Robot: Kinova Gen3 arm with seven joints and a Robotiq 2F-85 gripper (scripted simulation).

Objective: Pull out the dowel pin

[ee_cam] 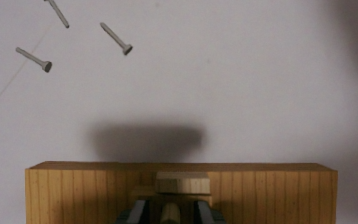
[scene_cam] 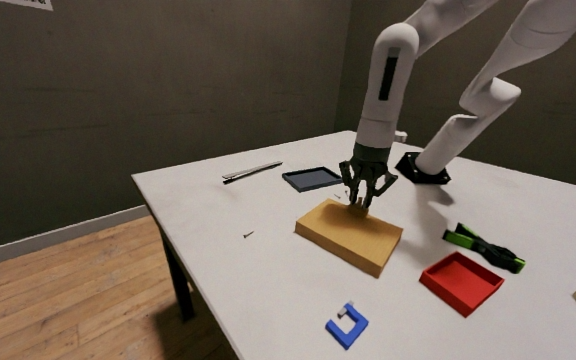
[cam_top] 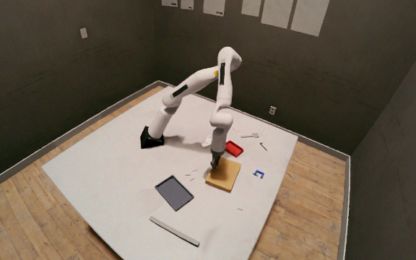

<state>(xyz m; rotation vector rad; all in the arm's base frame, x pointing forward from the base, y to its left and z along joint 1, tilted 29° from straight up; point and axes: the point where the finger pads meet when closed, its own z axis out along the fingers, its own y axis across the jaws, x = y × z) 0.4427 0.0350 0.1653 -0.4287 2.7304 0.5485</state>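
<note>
My gripper is now 20 mm above the dowel pin. Also, from my hand: grey tray: 260 mm to the right, 70 mm below, 50 mm behind; red tray: 220 mm to the left, 70 mm below, 50 mm behind; small wooden block: 30 mm below.
</note>
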